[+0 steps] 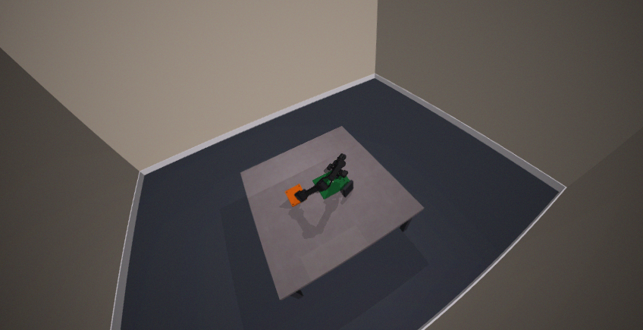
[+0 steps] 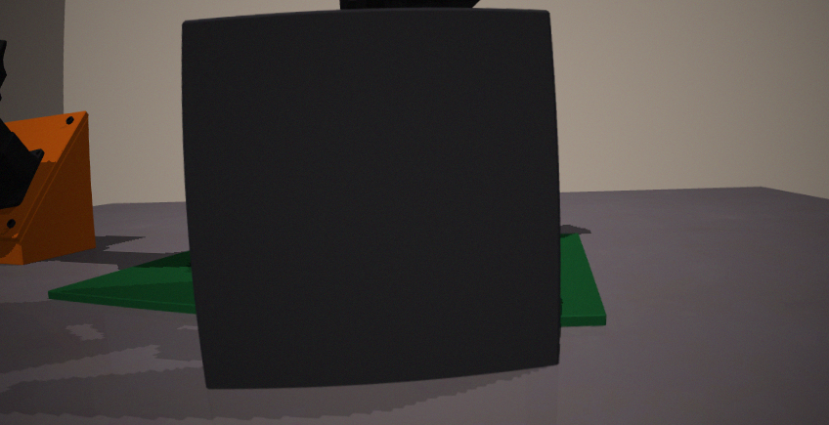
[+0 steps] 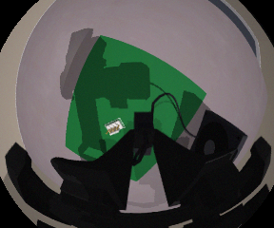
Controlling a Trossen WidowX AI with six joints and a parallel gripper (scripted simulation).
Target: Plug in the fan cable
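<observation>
The four-pin fan header lies 5 cm behind my gripper tip, 4 cm to the left of it and 9 cm below it. Round my gripper tip: green board: 6 cm behind, 3 cm to the left, 11 cm below; then dark fan plug: 1 cm behind, 1 cm below; then black fan: 1 cm behind, 14 cm to the right, 3 cm below.
</observation>
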